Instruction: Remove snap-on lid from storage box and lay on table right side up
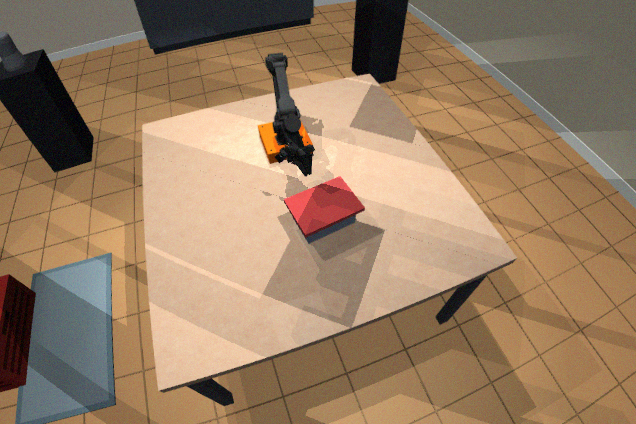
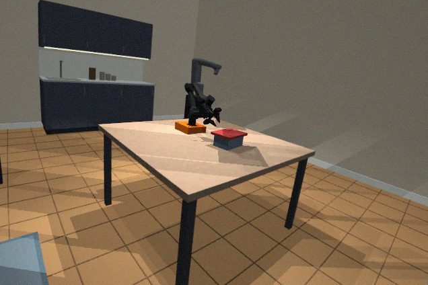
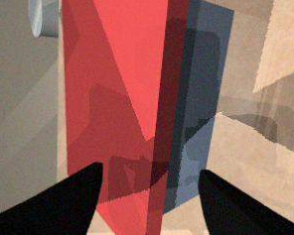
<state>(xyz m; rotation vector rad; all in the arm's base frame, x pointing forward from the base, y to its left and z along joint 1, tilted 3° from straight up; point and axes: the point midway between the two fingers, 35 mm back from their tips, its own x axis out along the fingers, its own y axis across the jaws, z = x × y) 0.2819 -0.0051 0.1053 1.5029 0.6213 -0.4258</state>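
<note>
The red lid lies 120 mm ahead of my gripper tip, 10 mm to the left of it and 40 mm below it. From my gripper tip the other things lie so: blue-grey storage box 120 mm ahead, 10 mm to the left, 90 mm below.
</note>
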